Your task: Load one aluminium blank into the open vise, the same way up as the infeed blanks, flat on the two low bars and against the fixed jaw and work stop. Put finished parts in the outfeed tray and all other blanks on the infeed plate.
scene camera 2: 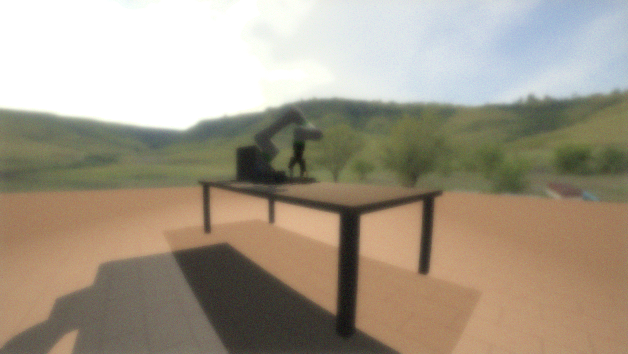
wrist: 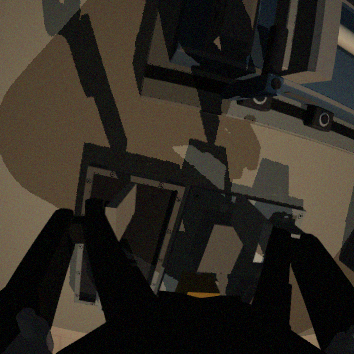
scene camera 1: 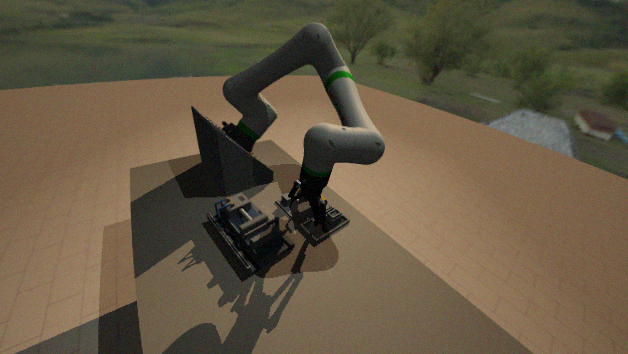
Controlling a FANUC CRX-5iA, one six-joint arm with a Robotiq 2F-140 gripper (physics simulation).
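Places are measured from the arm's base along level axes (x right, y down, z ahead), in centimetres.
Pixels of known places: gripper, between the fingertips: (scene camera 2: 296, 179) (wrist: 184, 203) (scene camera 1: 302, 220); arm's base, origin of its link: (scene camera 1: 238, 143).
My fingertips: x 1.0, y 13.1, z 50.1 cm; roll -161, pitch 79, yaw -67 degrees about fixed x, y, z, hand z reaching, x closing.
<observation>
For each thing: its top centre in the pictures, then the offset to it from my fingertips. Level surfaces: height alone.
- dark infeed plate, centre of its top: (wrist: 230, 264) (scene camera 1: 303, 203) dy +2.3, dx -9.1, dz -8.8 cm
- grey block-like part, centre of its top: (wrist: 113, 299) (scene camera 1: 334, 212) dy -1.0, dx -12.5, dz +5.9 cm
- vise, centre of its top: (scene camera 1: 247, 215) (scene camera 2: 270, 170) dy -6.8, dx +18.5, dz -9.2 cm
- orange block, centre of its top: (wrist: 196, 309) (scene camera 1: 318, 199) dy -1.3, dx -13.4, dz -4.1 cm
- table, height of its surface: dy +3.1 cm
The gripper (scene camera 1: 306, 215) (scene camera 2: 297, 174) (wrist: 190, 215) is open, fingers wide apart, with no part seen between them. In the wrist view its fingers straddle the framed outfeed tray (scene camera 1: 315, 243) (wrist: 169, 231) and the dark infeed plate (wrist: 201, 207) beside it. A pale patch on the plate may be a blank or sunlit surface; I cannot tell. A grey block-like part (scene camera 1: 333, 215) shows in the tray. The vise (scene camera 1: 246, 220) (wrist: 320, 47) stands beside tray and plate; deep shadow hides its low bars, and I cannot tell whether a blank lies in it.
An orange block (scene camera 1: 324, 199) (wrist: 202, 294) shows partly behind the gripper. A tall dark panel (scene camera 1: 225, 160) stands near the arm's base. All stand on the table (scene camera 1: 390, 300) (scene camera 2: 350, 195). Arm shadows cross the work area. The second scene view is blurred.
</observation>
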